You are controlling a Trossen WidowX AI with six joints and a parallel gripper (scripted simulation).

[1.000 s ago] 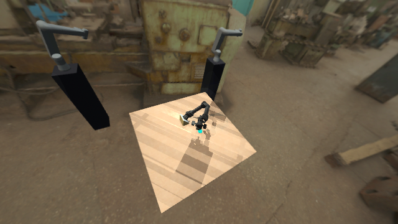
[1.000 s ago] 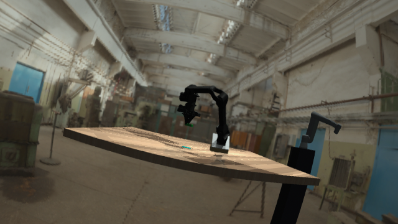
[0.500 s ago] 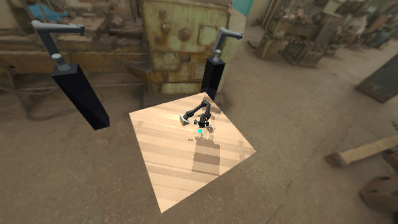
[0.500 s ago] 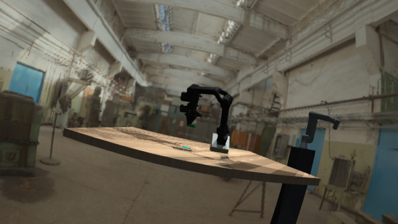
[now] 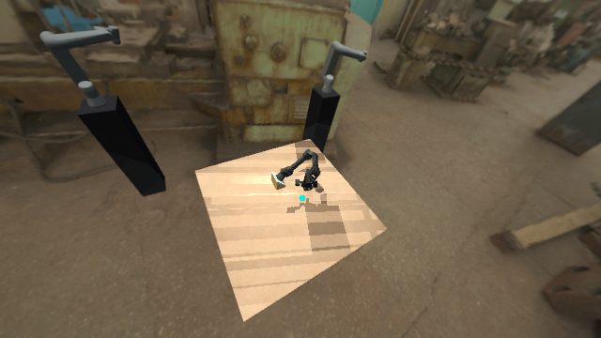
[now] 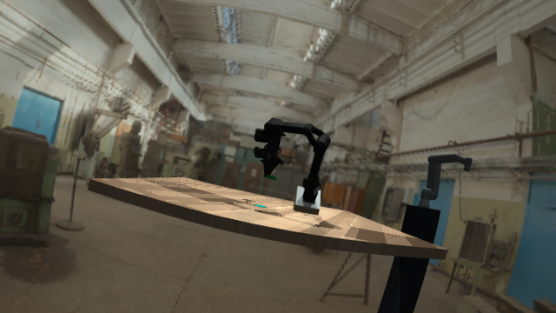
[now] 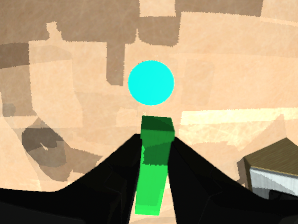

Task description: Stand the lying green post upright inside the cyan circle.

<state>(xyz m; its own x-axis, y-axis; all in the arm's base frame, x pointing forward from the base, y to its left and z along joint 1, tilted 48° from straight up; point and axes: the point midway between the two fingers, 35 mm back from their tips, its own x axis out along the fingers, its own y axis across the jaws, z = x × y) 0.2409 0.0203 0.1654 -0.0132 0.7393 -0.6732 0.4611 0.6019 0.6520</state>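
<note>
Now: gripper tip 140 mm above the cyan circle. From my gripper tip the other things lie so: green post: 20 mm behind, 10 mm to the left.
</note>
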